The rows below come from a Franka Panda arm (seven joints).
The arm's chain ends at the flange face. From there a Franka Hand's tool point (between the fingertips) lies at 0.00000 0.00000 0.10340 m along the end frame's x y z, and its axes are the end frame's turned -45 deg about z.
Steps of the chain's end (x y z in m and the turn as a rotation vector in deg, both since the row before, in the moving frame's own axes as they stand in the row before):
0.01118, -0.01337, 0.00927, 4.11, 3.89, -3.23
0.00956, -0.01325, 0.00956, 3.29, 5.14, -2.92
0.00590, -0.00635, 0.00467, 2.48, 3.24, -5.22
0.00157, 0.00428, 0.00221, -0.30, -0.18, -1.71
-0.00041, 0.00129, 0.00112, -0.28, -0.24, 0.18
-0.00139, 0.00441, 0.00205, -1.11, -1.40, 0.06
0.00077, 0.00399, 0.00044, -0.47, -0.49, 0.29
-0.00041, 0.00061, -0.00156, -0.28, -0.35, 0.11
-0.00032, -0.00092, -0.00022, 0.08, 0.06, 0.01
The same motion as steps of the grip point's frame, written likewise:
0.02754, -0.00212, 0.00877, 0.16, 5.66, -3.23
0.02692, -0.00053, 0.00897, -1.31, 5.96, -2.92
0.01599, 0.00032, 0.00441, -0.54, 4.04, -5.22
-0.00253, 0.00430, 0.00221, -0.08, -0.34, -1.71
-0.00187, 0.00067, 0.00112, -0.03, -0.37, 0.18
-0.00730, 0.00176, 0.00200, 0.21, -1.77, 0.06
-0.00350, 0.00334, 0.00043, 0.01, -0.68, 0.29
-0.00153, 0.00005, -0.00156, 0.05, -0.45, 0.11
0.00060, -0.00090, -0.00022, 0.01, 0.10, 0.01

